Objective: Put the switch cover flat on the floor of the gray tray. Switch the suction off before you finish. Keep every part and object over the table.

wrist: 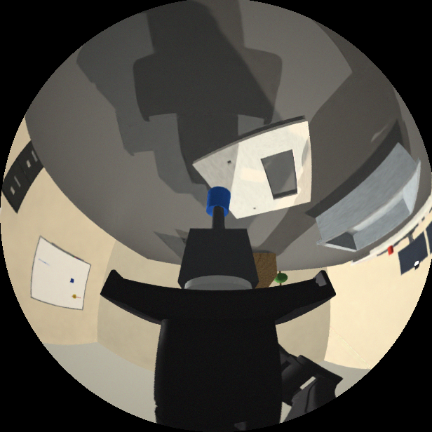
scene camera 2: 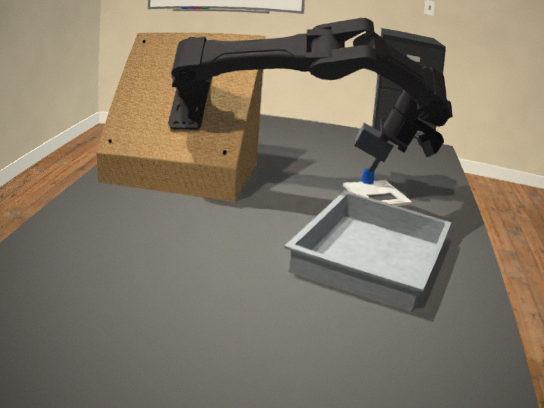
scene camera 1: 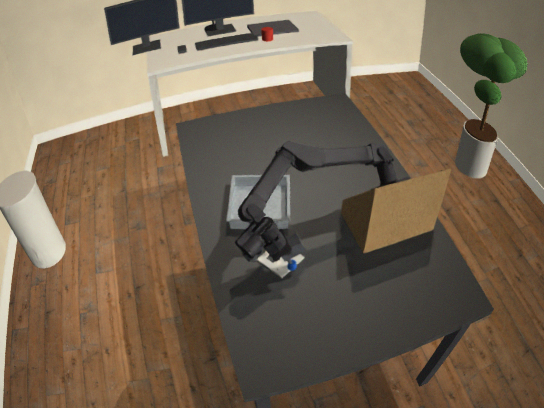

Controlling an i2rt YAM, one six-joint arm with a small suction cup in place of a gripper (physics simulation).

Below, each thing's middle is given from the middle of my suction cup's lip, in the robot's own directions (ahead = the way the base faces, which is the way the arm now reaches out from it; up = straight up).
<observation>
The white switch cover (scene camera 2: pixel 379 187) is 50 mm to the right of my suction cup, 20 mm ahead of it and 10 mm below it. The rest, counted from my suction cup: gray tray (scene camera 2: pixel 383 252) 320 mm to the right, 10 mm ahead, 10 mm above.
</observation>
